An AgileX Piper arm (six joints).
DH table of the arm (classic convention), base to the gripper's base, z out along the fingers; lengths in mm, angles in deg. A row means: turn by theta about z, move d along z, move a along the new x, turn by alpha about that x. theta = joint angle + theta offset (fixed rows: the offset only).
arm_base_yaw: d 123, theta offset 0, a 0, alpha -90
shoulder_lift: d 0, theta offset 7.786, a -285, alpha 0
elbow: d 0, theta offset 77.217, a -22, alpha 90
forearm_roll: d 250.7, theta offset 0, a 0, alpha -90
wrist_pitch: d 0, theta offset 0, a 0, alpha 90
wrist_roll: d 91, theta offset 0, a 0, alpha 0
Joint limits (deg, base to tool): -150..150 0..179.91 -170..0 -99.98..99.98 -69.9..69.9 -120..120
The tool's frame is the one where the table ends.
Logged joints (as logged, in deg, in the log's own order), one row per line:
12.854 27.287 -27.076 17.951 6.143 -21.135
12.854 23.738 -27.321 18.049 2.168 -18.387
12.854 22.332 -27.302 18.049 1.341 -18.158
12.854 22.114 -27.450 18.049 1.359 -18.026
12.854 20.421 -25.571 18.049 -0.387 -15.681
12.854 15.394 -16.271 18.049 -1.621 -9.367
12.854 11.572 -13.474 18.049 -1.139 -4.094
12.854 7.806 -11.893 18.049 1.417 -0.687
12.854 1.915 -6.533 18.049 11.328 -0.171
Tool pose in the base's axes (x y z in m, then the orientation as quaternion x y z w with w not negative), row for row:
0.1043 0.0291 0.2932 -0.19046 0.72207 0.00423 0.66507
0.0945 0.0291 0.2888 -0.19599 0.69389 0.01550 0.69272
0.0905 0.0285 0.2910 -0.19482 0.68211 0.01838 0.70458
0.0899 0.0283 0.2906 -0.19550 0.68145 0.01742 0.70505
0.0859 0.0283 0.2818 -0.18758 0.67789 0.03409 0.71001
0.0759 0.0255 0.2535 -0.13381 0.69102 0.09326 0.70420
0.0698 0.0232 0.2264 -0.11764 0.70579 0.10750 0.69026
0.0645 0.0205 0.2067 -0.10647 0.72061 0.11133 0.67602
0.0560 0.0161 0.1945 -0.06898 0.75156 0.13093 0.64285
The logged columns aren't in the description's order. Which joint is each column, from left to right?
Columns, left to right: wrist_roll, shoulder_lift, forearm_roll, arm_base_yaw, wrist_pitch, elbow.
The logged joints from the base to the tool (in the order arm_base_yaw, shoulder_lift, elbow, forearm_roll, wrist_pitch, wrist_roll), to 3 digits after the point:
17.951 27.287 -21.135 -27.076 6.143 12.854
18.049 23.738 -18.387 -27.321 2.168 12.854
18.049 22.332 -18.158 -27.302 1.341 12.854
18.049 22.114 -18.026 -27.450 1.359 12.854
18.049 20.421 -15.681 -25.571 -0.387 12.854
18.049 15.394 -9.367 -16.271 -1.621 12.854
18.049 11.572 -4.094 -13.474 -1.139 12.854
18.049 7.806 -0.687 -11.893 1.417 12.854
18.049 1.915 -0.171 -6.533 11.328 12.854

